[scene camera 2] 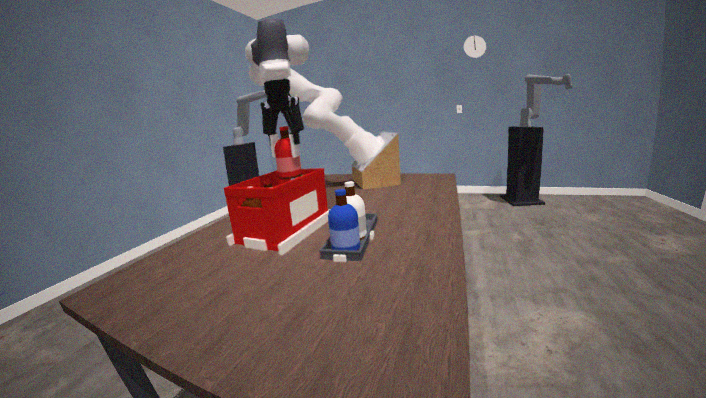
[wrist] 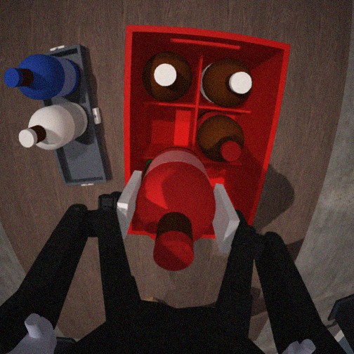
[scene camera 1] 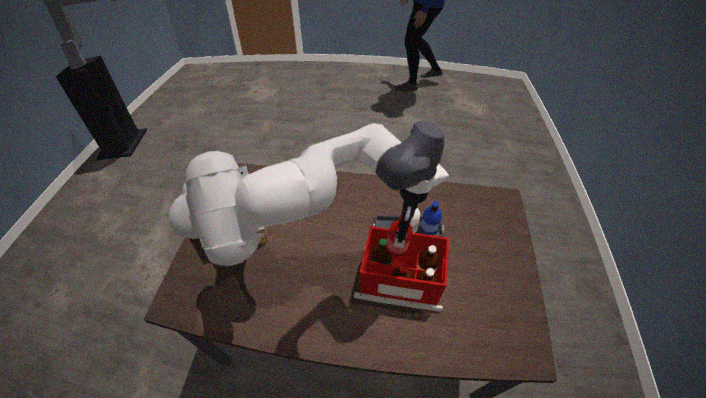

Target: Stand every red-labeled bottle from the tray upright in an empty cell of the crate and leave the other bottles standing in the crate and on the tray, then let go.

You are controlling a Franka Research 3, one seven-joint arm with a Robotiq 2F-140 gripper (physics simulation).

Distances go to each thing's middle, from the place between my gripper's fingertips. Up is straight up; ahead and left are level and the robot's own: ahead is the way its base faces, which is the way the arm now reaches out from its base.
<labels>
The red-capped bottle (wrist: 220,138) lies 70 mm to the right of my hand and 150 mm below it. Round my hand: blue bottle (scene camera 2: 343,219) (170 mm ahead, 190 mm to the left, 150 mm below); then white bottle (wrist: 50,127) (90 mm ahead, 200 mm to the left, 150 mm below).
</labels>
